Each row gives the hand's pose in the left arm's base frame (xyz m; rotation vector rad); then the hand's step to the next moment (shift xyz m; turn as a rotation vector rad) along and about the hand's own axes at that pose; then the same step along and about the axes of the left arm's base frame.
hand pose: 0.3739 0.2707 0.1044 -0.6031 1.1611 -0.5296
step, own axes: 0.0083 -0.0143 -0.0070 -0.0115 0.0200 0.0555
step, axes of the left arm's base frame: -0.0051 -0.0171 0.0022 0.0505 0.0312 0.0095
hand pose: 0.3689 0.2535 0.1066 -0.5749 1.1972 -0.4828
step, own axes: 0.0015 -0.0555 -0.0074 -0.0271 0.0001 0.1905
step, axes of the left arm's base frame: -0.0092 -0.0444 0.0329 0.1737 0.0472 0.0681
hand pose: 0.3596 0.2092 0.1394 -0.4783 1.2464 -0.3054
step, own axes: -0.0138 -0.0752 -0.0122 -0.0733 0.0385 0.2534
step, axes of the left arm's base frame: -0.0131 -0.0605 0.0465 0.2186 0.1134 0.1021
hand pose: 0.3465 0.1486 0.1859 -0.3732 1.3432 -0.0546
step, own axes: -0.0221 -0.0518 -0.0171 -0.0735 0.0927 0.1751
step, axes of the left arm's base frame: -0.0125 -0.0471 0.0330 0.1342 0.1462 0.0726
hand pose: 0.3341 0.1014 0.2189 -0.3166 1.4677 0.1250
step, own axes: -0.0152 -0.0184 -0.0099 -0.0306 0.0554 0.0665
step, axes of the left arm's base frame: -0.0060 -0.0187 0.0168 0.0451 0.0751 0.0275
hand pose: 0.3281 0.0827 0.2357 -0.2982 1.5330 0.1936
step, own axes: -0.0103 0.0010 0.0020 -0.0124 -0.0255 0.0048
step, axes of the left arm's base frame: 0.0013 0.0022 0.0102 0.0120 -0.0219 0.0142
